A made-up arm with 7 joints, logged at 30 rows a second.
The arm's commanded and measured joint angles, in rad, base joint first. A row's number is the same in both.
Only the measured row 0 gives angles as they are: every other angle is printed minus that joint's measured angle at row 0.
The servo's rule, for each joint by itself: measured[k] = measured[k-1] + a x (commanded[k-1-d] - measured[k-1]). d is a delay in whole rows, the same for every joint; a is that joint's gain. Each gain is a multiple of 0.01, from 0.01 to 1. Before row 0 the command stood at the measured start. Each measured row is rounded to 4 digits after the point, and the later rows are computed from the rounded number. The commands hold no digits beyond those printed.
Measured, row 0: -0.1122, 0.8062, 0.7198, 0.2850, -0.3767, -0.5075, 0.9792
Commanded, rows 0 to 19: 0.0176, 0.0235, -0.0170, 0.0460, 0.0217, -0.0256, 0.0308; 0.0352, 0.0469, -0.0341, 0.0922, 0.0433, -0.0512, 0.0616; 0.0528, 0.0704, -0.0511, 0.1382, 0.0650, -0.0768, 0.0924; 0.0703, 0.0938, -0.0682, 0.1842, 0.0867, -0.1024, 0.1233; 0.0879, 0.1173, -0.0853, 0.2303, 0.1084, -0.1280, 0.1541; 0.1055, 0.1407, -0.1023, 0.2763, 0.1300, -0.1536, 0.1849; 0.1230, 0.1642, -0.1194, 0.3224, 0.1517, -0.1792, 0.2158; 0.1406, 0.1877, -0.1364, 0.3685, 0.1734, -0.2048, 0.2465; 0.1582, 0.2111, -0.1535, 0.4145, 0.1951, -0.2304, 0.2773; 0.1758, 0.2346, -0.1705, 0.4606, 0.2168, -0.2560, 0.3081; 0.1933, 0.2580, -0.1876, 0.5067, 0.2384, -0.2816, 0.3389; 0.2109, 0.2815, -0.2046, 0.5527, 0.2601, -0.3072, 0.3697; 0.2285, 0.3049, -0.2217, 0.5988, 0.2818, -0.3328, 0.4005; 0.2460, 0.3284, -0.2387, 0.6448, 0.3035, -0.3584, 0.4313; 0.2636, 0.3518, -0.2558, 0.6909, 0.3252, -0.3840, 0.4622; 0.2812, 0.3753, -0.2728, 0.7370, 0.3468, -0.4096, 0.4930; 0.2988, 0.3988, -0.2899, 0.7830, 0.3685, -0.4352, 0.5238; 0.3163, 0.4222, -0.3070, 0.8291, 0.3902, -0.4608, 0.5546; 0.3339, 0.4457, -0.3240, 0.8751, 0.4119, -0.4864, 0.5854; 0.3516, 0.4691, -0.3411, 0.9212, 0.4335, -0.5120, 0.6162
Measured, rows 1 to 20: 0.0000, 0.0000, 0.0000, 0.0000, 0.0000, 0.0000, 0.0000; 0.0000, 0.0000, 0.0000, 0.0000, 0.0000, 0.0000, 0.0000; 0.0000, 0.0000, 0.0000, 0.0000, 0.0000, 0.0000, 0.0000; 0.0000, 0.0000, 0.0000, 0.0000, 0.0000, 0.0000, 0.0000; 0.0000, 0.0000, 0.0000, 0.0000, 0.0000, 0.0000, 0.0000; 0.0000, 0.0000, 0.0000, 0.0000, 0.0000, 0.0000, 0.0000; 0.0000, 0.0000, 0.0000, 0.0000, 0.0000, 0.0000, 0.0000; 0.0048, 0.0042, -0.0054, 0.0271, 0.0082, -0.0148, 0.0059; 0.0130, 0.0119, -0.0146, 0.0655, 0.0215, -0.0359, 0.0165; 0.0237, 0.0224, -0.0263, 0.1084, 0.0380, -0.0596, 0.0309; 0.0363, 0.0353, -0.0397, 0.1531, 0.0565, -0.0844, 0.0485; 0.0502, 0.0501, -0.0543, 0.1986, 0.0762, -0.1097, 0.0686; 0.0651, 0.0664, -0.0697, 0.2444, 0.0966, -0.1352, 0.0907; 0.0807, 0.0840, -0.0856, 0.2904, 0.1175, -0.1607, 0.1145; 0.0969, 0.1027, -0.1019, 0.3365, 0.1387, -0.1863, 0.1396; 0.1135, 0.1222, -0.1184, 0.3825, 0.1601, -0.2119, 0.1658; 0.1303, 0.1424, -0.1351, 0.4286, 0.1816, -0.2375, 0.1928; 0.1473, 0.1632, -0.1519, 0.4747, 0.2032, -0.2631, 0.2206; 0.1645, 0.1845, -0.1688, 0.5207, 0.2248, -0.2887, 0.2489; 0.1818, 0.2062, -0.1857, 0.5668, 0.2465, -0.3143, 0.2777
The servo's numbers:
d 7
a 0.27 0.18 0.32 0.59 0.38 0.58 0.19

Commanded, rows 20 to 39: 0.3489, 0.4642, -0.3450, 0.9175, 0.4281, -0.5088, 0.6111; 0.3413, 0.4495, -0.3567, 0.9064, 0.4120, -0.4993, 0.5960; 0.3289, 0.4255, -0.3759, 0.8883, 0.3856, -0.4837, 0.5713; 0.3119, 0.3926, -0.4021, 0.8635, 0.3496, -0.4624, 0.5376; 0.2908, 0.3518, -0.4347, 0.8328, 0.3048, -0.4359, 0.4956; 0.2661, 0.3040, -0.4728, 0.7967, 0.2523, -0.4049, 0.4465; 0.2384, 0.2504, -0.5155, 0.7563, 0.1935, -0.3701, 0.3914; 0.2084, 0.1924, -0.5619, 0.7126, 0.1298, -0.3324, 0.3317; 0.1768, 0.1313, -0.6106, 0.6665, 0.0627, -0.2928, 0.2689; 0.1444, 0.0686, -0.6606, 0.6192, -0.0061, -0.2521, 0.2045; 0.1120, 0.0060, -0.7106, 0.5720, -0.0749, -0.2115, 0.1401; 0.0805, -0.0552, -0.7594, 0.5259, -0.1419, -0.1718, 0.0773; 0.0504, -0.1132, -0.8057, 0.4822, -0.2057, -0.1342, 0.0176; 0.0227, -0.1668, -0.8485, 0.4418, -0.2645, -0.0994, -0.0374; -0.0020, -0.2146, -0.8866, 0.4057, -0.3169, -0.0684, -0.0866; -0.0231, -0.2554, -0.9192, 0.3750, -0.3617, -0.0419, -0.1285; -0.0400, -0.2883, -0.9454, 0.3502, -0.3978, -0.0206, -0.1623; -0.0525, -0.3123, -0.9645, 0.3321, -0.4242, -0.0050, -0.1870; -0.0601, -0.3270, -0.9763, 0.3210, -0.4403, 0.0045, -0.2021; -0.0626, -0.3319, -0.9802, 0.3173, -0.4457, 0.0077, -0.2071
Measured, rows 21 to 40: 0.1991, 0.2282, -0.2027, 0.6128, 0.2682, -0.3399, 0.3069; 0.2165, 0.2504, -0.2197, 0.6589, 0.2899, -0.3655, 0.3364; 0.2340, 0.2729, -0.2367, 0.7050, 0.3115, -0.3911, 0.3662; 0.2515, 0.2956, -0.2537, 0.7510, 0.3332, -0.4167, 0.3961; 0.2690, 0.3184, -0.2708, 0.7971, 0.3549, -0.4423, 0.4262; 0.2865, 0.3413, -0.2878, 0.8431, 0.3766, -0.4679, 0.4564; 0.3041, 0.3643, -0.3049, 0.8892, 0.3982, -0.4935, 0.4868; 0.3162, 0.3823, -0.3177, 0.9059, 0.4096, -0.5024, 0.5104; 0.3230, 0.3944, -0.3302, 0.9062, 0.4105, -0.5006, 0.5267; 0.3246, 0.4000, -0.3448, 0.8956, 0.4010, -0.4908, 0.5352; 0.3212, 0.3987, -0.3631, 0.8767, 0.3815, -0.4743, 0.5357; 0.3130, 0.3903, -0.3860, 0.8508, 0.3524, -0.4520, 0.5281; 0.3003, 0.3748, -0.4138, 0.8189, 0.3144, -0.4247, 0.5126; 0.2836, 0.3524, -0.4463, 0.7820, 0.2685, -0.3930, 0.4896; 0.2633, 0.3236, -0.4833, 0.7411, 0.2158, -0.3579, 0.4596; 0.2399, 0.2890, -0.5240, 0.6971, 0.1576, -0.3201, 0.4234; 0.2141, 0.2493, -0.5677, 0.6511, 0.0954, -0.2807, 0.3818; 0.1865, 0.2055, -0.6134, 0.6044, 0.0307, -0.2406, 0.3359; 0.1579, 0.1586, -0.6601, 0.5581, -0.0349, -0.2007, 0.2868; 0.1289, 0.1097, -0.7067, 0.5133, -0.0998, -0.1621, 0.2357
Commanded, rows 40 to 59: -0.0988, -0.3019, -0.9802, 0.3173, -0.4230, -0.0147, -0.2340; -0.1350, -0.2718, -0.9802, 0.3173, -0.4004, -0.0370, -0.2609; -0.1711, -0.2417, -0.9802, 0.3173, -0.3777, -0.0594, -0.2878; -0.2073, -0.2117, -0.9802, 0.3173, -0.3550, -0.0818, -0.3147; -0.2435, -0.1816, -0.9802, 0.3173, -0.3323, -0.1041, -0.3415; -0.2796, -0.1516, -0.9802, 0.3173, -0.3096, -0.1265, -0.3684; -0.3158, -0.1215, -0.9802, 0.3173, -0.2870, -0.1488, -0.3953; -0.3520, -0.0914, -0.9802, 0.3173, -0.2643, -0.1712, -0.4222; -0.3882, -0.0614, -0.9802, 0.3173, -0.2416, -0.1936, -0.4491; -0.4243, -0.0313, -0.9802, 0.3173, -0.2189, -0.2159, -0.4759; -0.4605, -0.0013, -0.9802, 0.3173, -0.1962, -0.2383, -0.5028; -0.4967, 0.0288, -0.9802, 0.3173, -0.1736, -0.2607, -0.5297; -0.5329, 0.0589, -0.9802, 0.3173, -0.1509, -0.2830, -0.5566; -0.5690, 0.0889, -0.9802, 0.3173, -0.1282, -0.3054, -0.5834; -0.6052, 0.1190, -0.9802, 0.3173, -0.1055, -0.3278, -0.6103; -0.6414, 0.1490, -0.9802, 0.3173, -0.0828, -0.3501, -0.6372; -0.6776, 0.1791, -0.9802, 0.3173, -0.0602, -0.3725, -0.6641; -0.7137, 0.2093, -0.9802, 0.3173, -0.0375, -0.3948, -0.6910; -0.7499, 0.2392, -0.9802, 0.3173, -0.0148, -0.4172, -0.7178; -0.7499, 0.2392, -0.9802, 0.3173, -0.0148, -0.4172, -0.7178
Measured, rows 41 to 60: 0.1002, 0.0599, -0.7521, 0.4711, -0.1624, -0.1257, 0.1838; 0.0726, 0.0105, -0.7951, 0.4325, -0.2211, -0.0925, 0.1324; 0.0468, -0.0374, -0.8348, 0.3986, -0.2745, -0.0632, 0.0828; 0.0234, -0.0826, -0.8702, 0.3700, -0.3214, -0.0385, 0.0362; 0.0029, -0.1239, -0.9004, 0.3476, -0.3605, -0.0191, -0.0062; -0.0141, -0.1605, -0.9247, 0.3319, -0.3908, -0.0054, -0.0434; -0.0272, -0.1914, -0.9425, 0.3233, -0.4117, 0.0022, -0.0745; -0.0465, -0.2113, -0.9546, 0.3198, -0.4160, -0.0076, -0.1048; -0.0704, -0.2222, -0.9628, 0.3183, -0.4101, -0.0247, -0.1345; -0.0976, -0.2257, -0.9684, 0.3177, -0.3978, -0.0448, -0.1636; -0.1272, -0.2232, -0.9722, 0.3175, -0.3815, -0.0663, -0.1923; -0.1586, -0.2157, -0.9748, 0.3174, -0.3628, -0.0882, -0.2206; -0.1913, -0.2042, -0.9765, 0.3173, -0.3426, -0.1104, -0.2487; -0.2249, -0.1893, -0.9777, 0.3173, -0.3215, -0.1327, -0.2766; -0.2592, -0.1717, -0.9785, 0.3173, -0.2998, -0.1550, -0.3043; -0.2940, -0.1518, -0.9790, 0.3173, -0.2777, -0.1774, -0.3318; -0.3292, -0.1301, -0.9794, 0.3173, -0.2554, -0.1997, -0.3592; -0.3647, -0.1069, -0.9797, 0.3173, -0.2329, -0.2221, -0.3865; -0.4003, -0.0825, -0.9799, 0.3173, -0.2104, -0.2445, -0.4137; -0.4361, -0.0570, -0.9800, 0.3173, -0.1878, -0.2668, -0.4409
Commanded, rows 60 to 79: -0.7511, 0.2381, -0.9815, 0.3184, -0.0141, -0.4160, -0.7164; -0.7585, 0.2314, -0.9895, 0.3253, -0.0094, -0.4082, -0.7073; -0.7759, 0.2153, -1.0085, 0.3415, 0.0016, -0.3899, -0.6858; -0.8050, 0.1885, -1.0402, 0.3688, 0.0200, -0.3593, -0.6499; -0.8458, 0.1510, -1.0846, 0.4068, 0.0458, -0.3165, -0.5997; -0.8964, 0.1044, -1.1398, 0.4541, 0.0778, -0.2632, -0.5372; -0.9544, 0.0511, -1.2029, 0.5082, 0.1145, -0.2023, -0.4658; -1.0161, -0.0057, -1.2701, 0.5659, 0.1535, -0.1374, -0.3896; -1.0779, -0.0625, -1.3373, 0.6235, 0.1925, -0.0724, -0.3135; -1.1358, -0.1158, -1.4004, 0.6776, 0.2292, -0.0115, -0.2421; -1.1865, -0.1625, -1.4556, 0.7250, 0.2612, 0.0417, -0.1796; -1.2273, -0.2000, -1.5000, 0.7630, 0.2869, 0.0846, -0.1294; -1.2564, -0.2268, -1.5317, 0.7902, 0.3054, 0.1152, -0.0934; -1.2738, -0.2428, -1.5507, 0.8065, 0.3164, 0.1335, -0.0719; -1.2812, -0.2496, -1.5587, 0.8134, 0.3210, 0.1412, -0.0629; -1.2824, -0.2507, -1.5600, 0.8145, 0.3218, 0.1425, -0.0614; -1.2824, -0.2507, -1.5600, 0.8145, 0.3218, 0.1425, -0.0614; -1.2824, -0.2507, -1.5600, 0.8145, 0.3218, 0.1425, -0.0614; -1.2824, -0.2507, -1.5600, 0.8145, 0.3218, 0.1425, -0.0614; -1.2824, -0.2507, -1.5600, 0.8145, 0.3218, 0.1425, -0.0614
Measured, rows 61 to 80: -0.4720, -0.0307, -0.9801, 0.3173, -0.1652, -0.2892, -0.4680; -0.5080, -0.0038, -0.9801, 0.3173, -0.1425, -0.3116, -0.4950; -0.5440, 0.0237, -0.9801, 0.3173, -0.1198, -0.3339, -0.5220; -0.5801, 0.0517, -0.9801, 0.3173, -0.0972, -0.3563, -0.5490; -0.6162, 0.0801, -0.9801, 0.3173, -0.0745, -0.3786, -0.5760; -0.6523, 0.1087, -0.9801, 0.3173, -0.0518, -0.4010, -0.6029; -0.6787, 0.1322, -0.9801, 0.3173, -0.0377, -0.4104, -0.6247; -0.6982, 0.1513, -0.9805, 0.3179, -0.0287, -0.4136, -0.6421; -0.7145, 0.1657, -0.9834, 0.3223, -0.0214, -0.4105, -0.6545; -0.7311, 0.1746, -0.9914, 0.3336, -0.0127, -0.3986, -0.6604; -0.7511, 0.1771, -1.0070, 0.3544, -0.0003, -0.3758, -0.6584; -0.7767, 0.1724, -1.0318, 0.3853, 0.0172, -0.3414, -0.6472; -0.8090, 0.1602, -1.0664, 0.4259, 0.0402, -0.2960, -0.6263; -0.8483, 0.1406, -1.1101, 0.4745, 0.0684, -0.2417, -0.5958; -0.8936, 0.1143, -1.1613, 0.5284, 0.1007, -0.1812, -0.5566; -0.9434, 0.0825, -1.2176, 0.5845, 0.1356, -0.1181, -0.5104; -0.9953, 0.0468, -1.2761, 0.6394, 0.1712, -0.0563, -0.4594; -1.0469, 0.0091, -1.3335, 0.6899, 0.2054, 0.0005, -0.4062; -1.0956, -0.0285, -1.3868, 0.7330, 0.2364, 0.0493, -0.3536; -1.1390, -0.0642, -1.4332, 0.7667, 0.2626, 0.0875, -0.3042
